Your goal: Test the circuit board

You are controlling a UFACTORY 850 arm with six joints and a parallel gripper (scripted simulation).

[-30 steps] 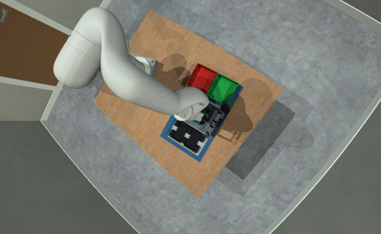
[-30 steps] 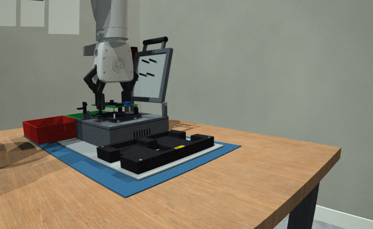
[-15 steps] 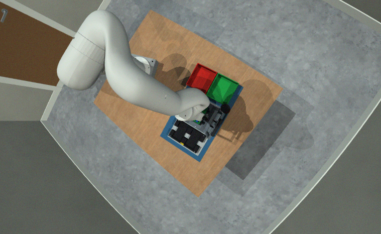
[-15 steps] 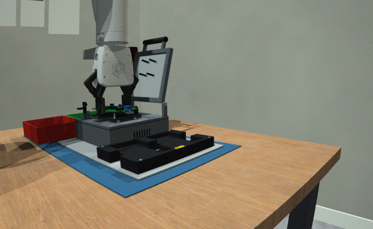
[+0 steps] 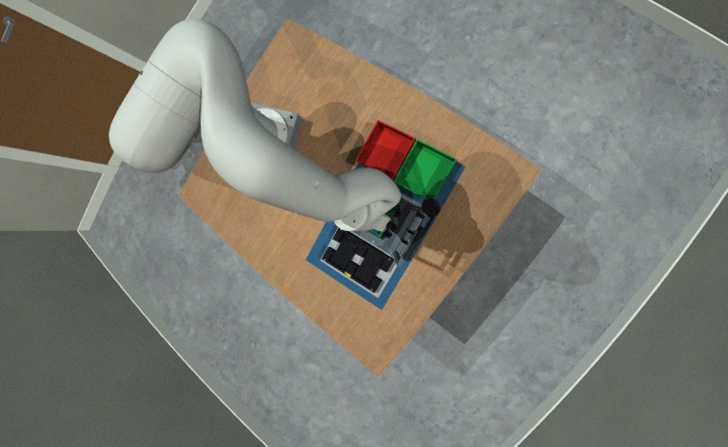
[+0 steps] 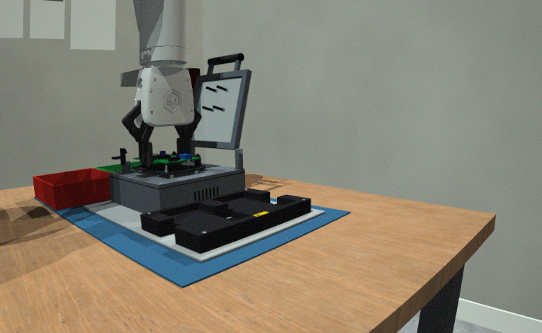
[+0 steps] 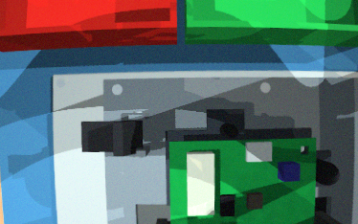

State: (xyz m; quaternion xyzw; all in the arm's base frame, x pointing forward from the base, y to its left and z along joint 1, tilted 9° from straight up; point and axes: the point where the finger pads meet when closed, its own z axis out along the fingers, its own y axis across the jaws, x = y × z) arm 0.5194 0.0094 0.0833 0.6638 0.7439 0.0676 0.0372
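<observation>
The green circuit board is right at my hand. Also, from my hand: black hook (7 cm behind, 5 cm to the left); then see-through lid (12 cm ahead, 9 cm above, 1 cm to the left); then green bin (20 cm to the left, 8 cm below, 2 cm ahead).
</observation>
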